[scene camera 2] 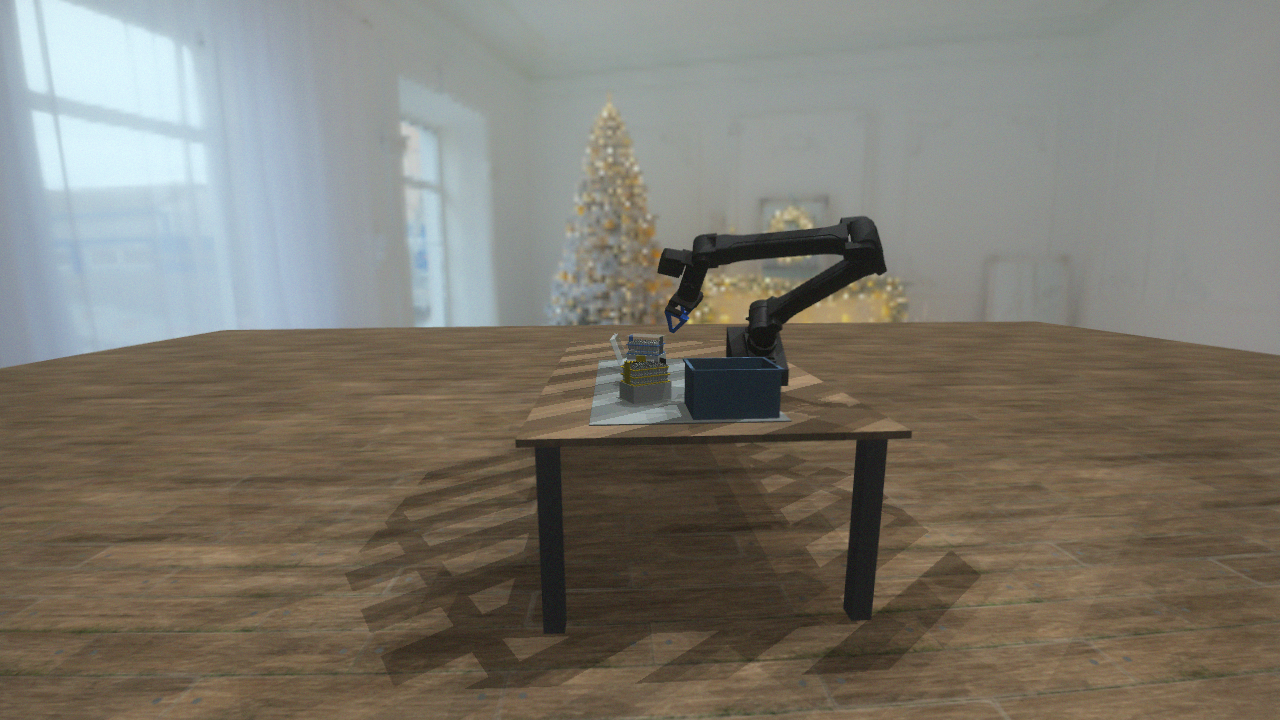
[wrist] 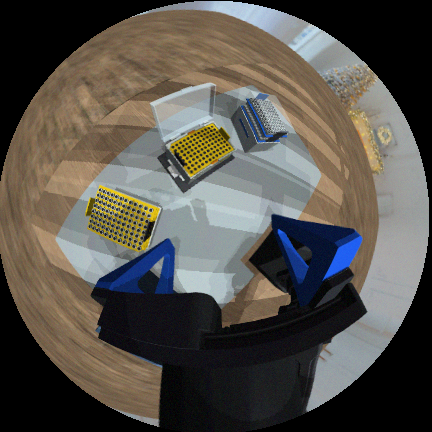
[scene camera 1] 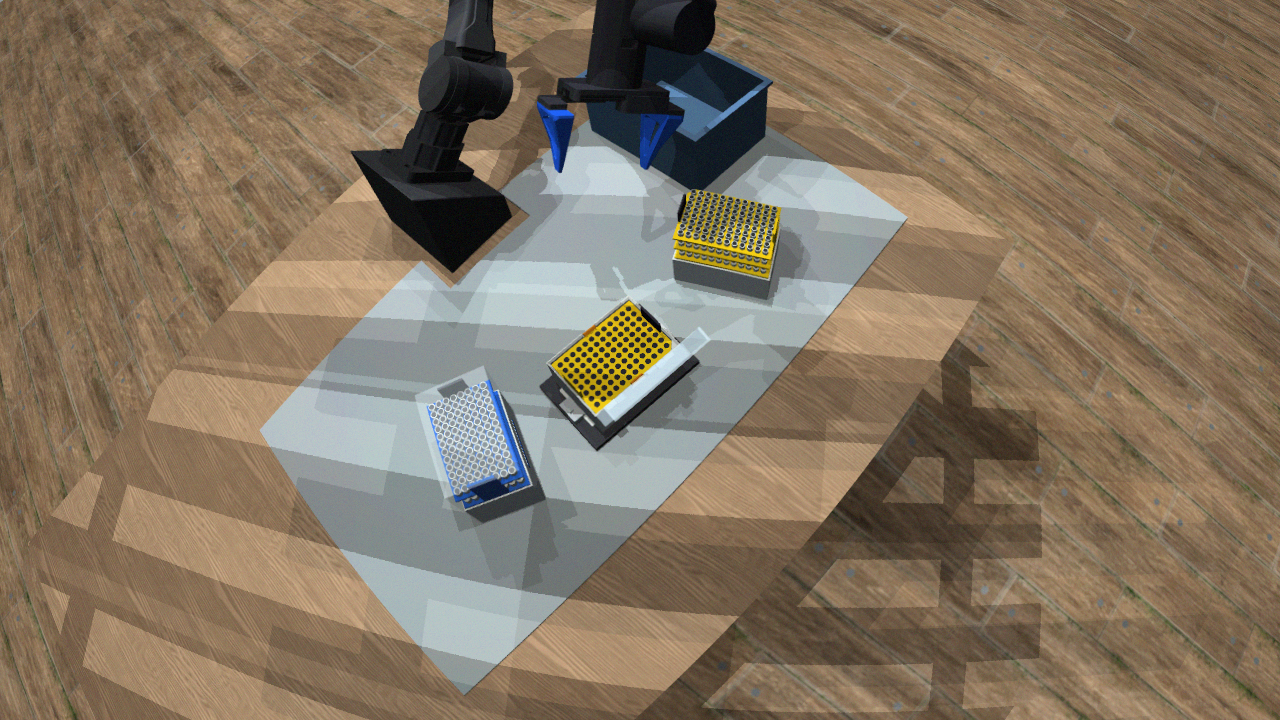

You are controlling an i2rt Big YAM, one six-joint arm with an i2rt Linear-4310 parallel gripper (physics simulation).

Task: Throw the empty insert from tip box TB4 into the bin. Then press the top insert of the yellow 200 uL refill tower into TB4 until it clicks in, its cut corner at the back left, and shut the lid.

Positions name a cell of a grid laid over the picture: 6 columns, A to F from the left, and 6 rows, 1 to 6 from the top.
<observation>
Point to a blue bin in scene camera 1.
At D1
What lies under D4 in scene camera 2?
A blue bin.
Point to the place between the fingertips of the gripper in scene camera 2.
At D3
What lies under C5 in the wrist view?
The gripper.
</observation>
